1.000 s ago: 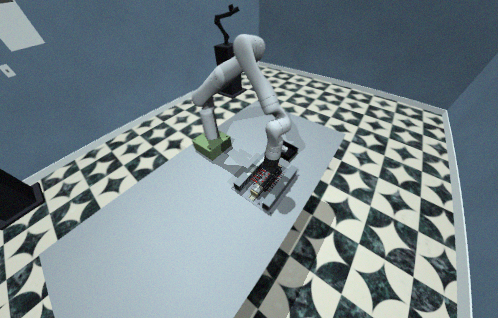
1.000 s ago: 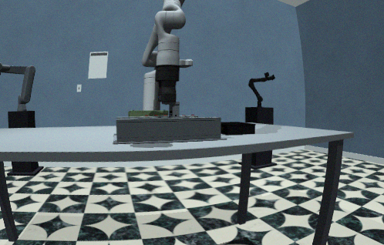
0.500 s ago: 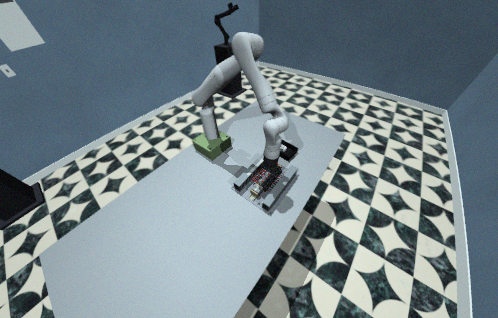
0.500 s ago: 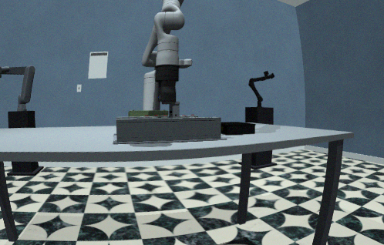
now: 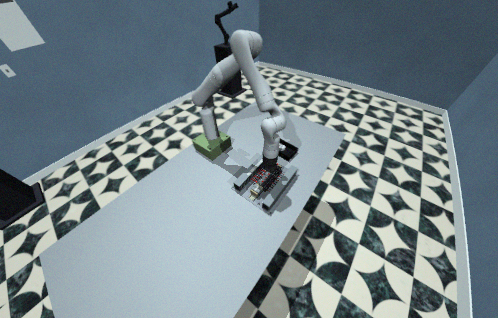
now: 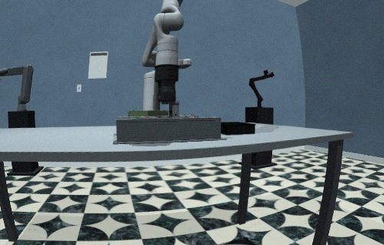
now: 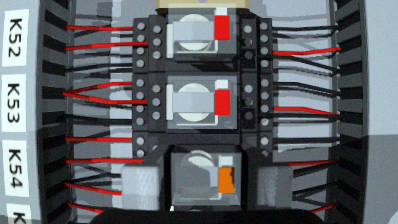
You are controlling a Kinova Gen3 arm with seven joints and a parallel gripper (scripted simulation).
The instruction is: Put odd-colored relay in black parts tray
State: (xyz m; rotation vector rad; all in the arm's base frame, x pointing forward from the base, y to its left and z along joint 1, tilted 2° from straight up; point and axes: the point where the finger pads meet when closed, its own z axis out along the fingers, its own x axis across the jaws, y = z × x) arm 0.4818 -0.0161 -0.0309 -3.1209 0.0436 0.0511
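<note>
The K53 relay is 30 mm to the left of my hand and 20 mm below it. The rest, counted from my hand: K54 relay: 10 mm below; then K52 relay: 60 mm to the left, 20 mm below; then relay panel: 40 mm to the right, 30 mm below.
</note>
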